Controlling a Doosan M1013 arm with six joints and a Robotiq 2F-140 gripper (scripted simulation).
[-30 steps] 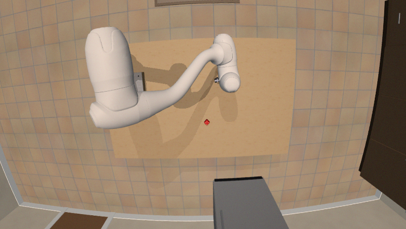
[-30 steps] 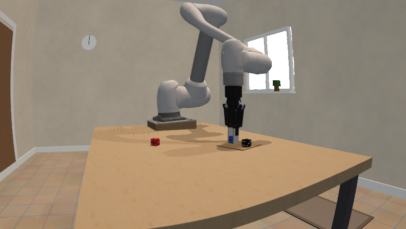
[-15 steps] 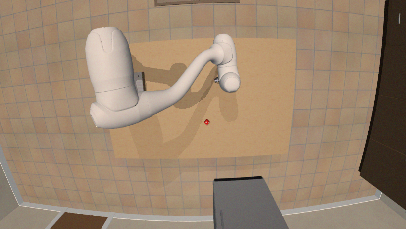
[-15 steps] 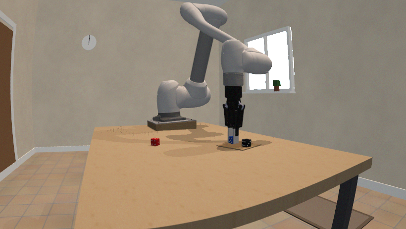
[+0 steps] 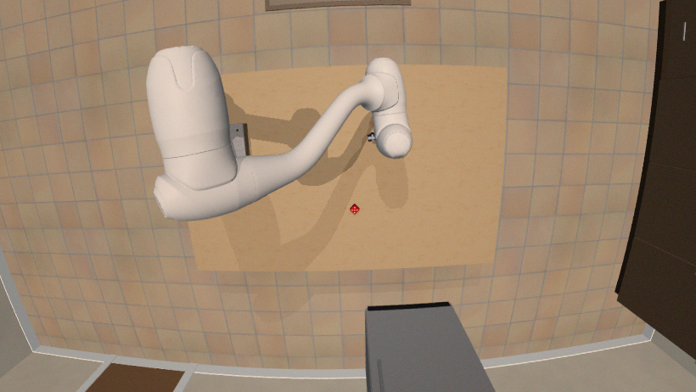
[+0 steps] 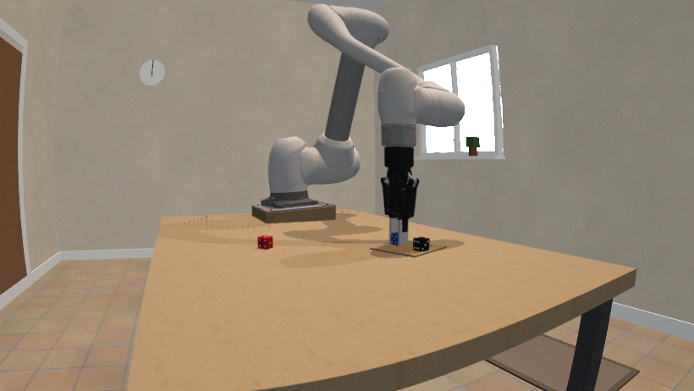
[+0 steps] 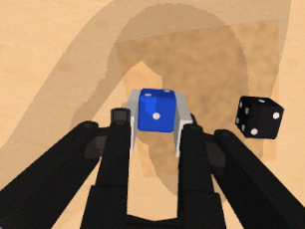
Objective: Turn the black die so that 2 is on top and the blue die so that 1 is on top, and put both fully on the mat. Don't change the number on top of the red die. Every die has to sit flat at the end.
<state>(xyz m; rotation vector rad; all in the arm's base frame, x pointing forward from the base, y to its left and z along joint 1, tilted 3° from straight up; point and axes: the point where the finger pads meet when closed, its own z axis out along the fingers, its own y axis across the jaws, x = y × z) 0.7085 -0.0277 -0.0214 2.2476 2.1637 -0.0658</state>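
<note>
The blue die is 20 mm below my hand. Round my hand: red die 300 mm to the right, 160 mm behind, 20 mm below; black die 90 mm ahead, 20 mm below; cork mat 40 mm below, 40 mm ahead.
</note>
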